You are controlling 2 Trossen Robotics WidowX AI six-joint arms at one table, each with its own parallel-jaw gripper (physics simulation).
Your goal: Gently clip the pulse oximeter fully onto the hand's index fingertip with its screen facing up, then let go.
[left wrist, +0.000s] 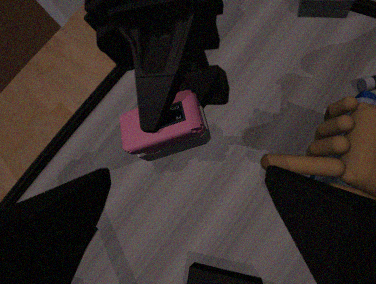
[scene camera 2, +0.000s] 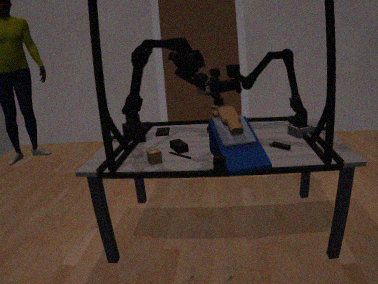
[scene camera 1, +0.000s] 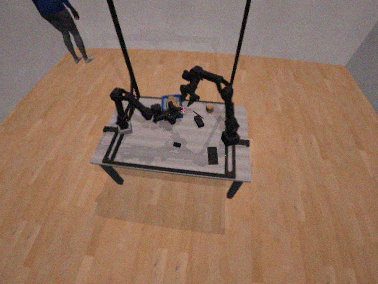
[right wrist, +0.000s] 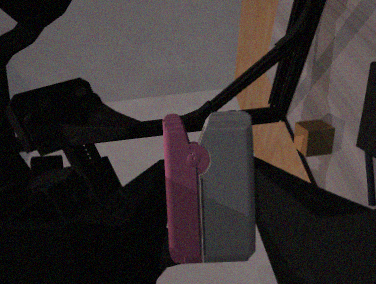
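Seen in the pictures: left gripper, fingertip midpoint: (left wrist: 189, 175) (scene camera 1: 184, 104) (right wrist: 168, 195); right gripper, fingertip midpoint: (left wrist: 160, 140) (scene camera 2: 201, 90) (scene camera 1: 182, 110) (right wrist: 206, 167); left arm's base, link origin: (scene camera 2: 132, 123) (scene camera 1: 231, 134); right arm's base, link origin: (scene camera 2: 300, 125) (scene camera 1: 124, 126).
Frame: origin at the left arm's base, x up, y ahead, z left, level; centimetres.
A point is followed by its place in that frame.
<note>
The pink and grey pulse oximeter (left wrist: 135, 134) {x 17.4, y 30.0, z -21.5 cm} (right wrist: 227, 200) {x 15.4, y 32.8, z -22.6 cm} is held above the table. In the left wrist view its pink face with the dark screen is turned toward the camera, partly covered by a finger. My right gripper (right wrist: 206, 167) {x 15.9, y 30.3, z -22.6 cm} is shut on it, one finger on the pink shell and one on the grey. The tan hand (scene camera 1: 173, 101) {x 8.5, y 31.6, z -41.7 cm} (scene camera 2: 230, 119) {x 6.4, y 30.3, z -48.6 cm} (left wrist: 362, 145) {x 9.6, y 33.4, z -38.2 cm} lies on a sloped support. Its straight index finger (left wrist: 302, 164) points toward the oximeter, with a gap between them; the other fingers are curled. My left gripper (left wrist: 189, 175) {x 18.1, y 27.8, z -25.7 cm} is open and empty, above the index finger and oximeter.
The blue sloped support (scene camera 2: 252, 161) {x -6.1, y 29.2, z -65.9 cm} stands near the table's edge. A wooden cube (scene camera 1: 210, 108) {x -4.7, y 0.5, z -34.7 cm} (scene camera 2: 154, 157) {x -6.4, y -0.5, z -39.1 cm} (right wrist: 316, 138) {x -6.1, y 2.6, z -35.7 cm}, a black box (scene camera 1: 199, 121) {x -6.0, y 15.1, z -25.5 cm} (scene camera 2: 178, 146) {x -6.1, y 12.8, z -32.4 cm}, a pen (scene camera 2: 180, 155) {x -9.0, y 11.8, z -36.4 cm}, a dark flat pad (scene camera 1: 212, 155) {x -8.7, y 18.4, z 7.1 cm} and a dark cylinder (scene camera 2: 280, 145) {x -7.7, y 52.7, z -54.2 cm} lie around. Frame posts rise at the table's sides.
</note>
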